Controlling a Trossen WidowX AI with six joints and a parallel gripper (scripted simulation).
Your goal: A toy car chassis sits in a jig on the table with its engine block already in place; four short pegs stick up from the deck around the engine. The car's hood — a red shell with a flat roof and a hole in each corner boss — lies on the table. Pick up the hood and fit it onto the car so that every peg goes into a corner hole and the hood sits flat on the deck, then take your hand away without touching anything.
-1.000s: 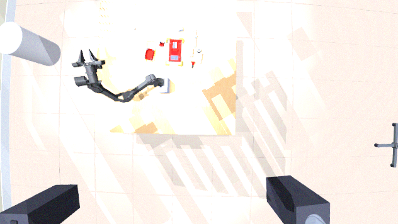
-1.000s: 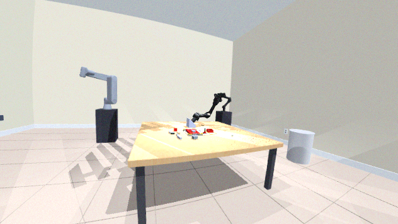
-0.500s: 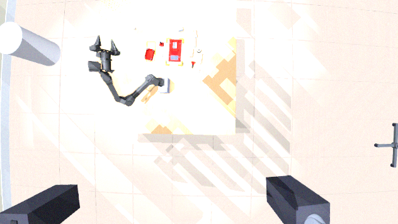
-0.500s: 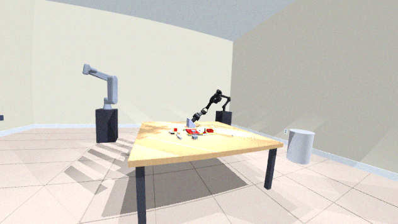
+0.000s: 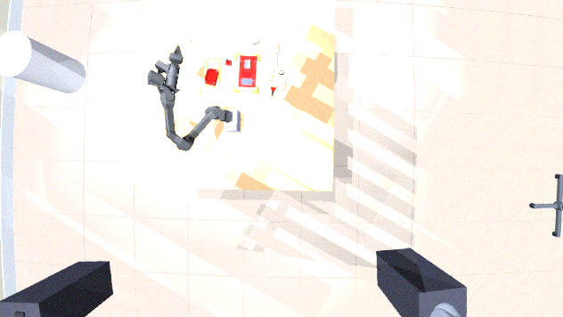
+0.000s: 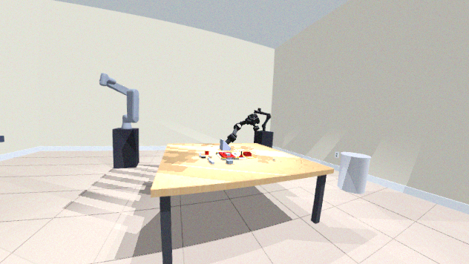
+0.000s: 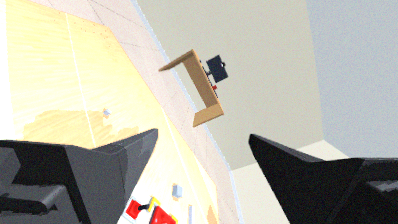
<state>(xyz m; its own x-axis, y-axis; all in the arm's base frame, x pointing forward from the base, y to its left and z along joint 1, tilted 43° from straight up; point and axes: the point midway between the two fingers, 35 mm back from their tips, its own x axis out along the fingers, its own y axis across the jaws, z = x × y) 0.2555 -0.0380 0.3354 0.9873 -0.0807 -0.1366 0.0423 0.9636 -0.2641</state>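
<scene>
Right now my gripper tip is 31 cm above the red hood, 7 cm to the left of it and 3 cm past it. Round my gripper tip: black wheel 53 cm to the right, 31 cm below, 2 cm behind; then grey engine block 31 cm to the right, 30 cm below, 3 cm ahead.
</scene>
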